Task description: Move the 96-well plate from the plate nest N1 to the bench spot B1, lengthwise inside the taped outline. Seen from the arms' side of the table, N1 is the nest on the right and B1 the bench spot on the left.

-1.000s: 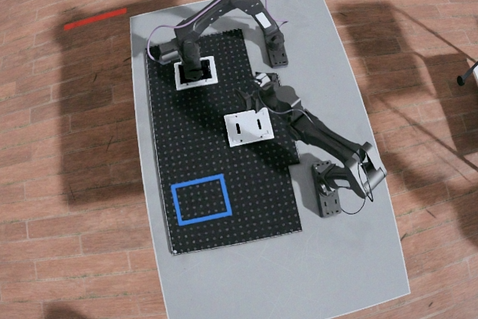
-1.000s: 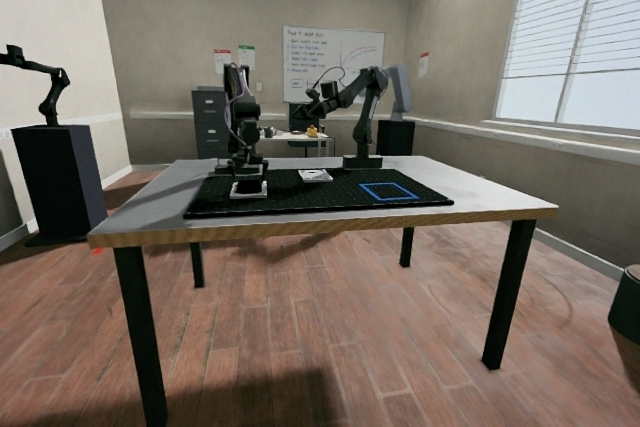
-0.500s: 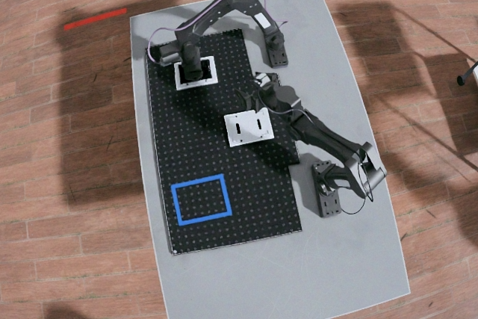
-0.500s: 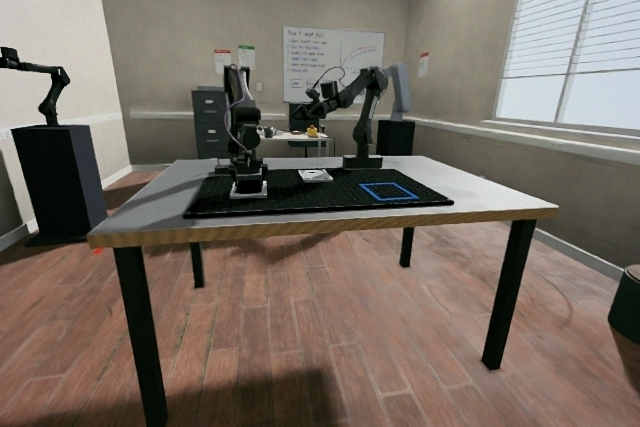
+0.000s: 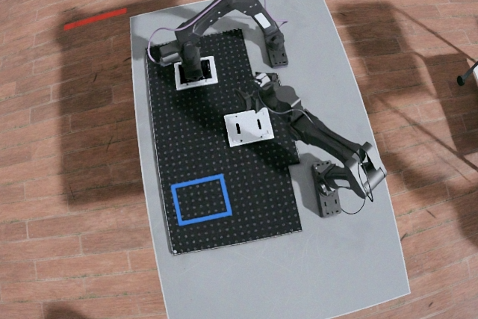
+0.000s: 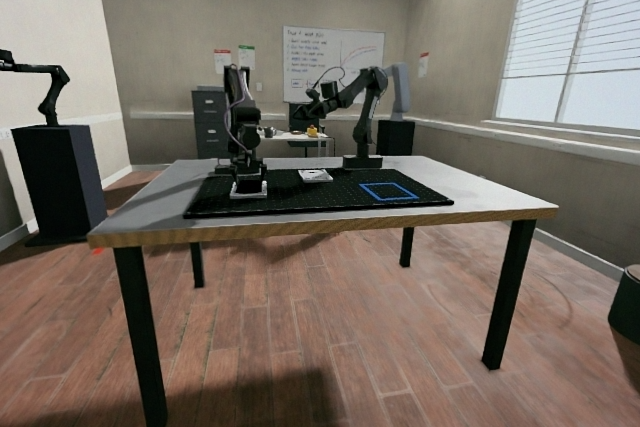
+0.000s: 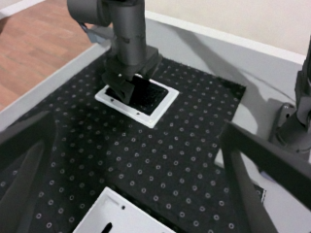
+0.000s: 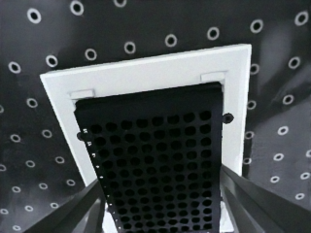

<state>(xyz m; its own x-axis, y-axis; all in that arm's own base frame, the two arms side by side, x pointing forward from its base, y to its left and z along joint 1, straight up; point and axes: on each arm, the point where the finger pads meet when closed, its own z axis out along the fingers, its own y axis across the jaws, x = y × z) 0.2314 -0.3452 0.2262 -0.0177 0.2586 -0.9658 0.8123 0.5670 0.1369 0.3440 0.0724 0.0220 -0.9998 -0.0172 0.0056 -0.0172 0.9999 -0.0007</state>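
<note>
My left hand is 160 mm short of the black 96-well plate, 220 mm to the left of it and 240 mm above it.
</note>
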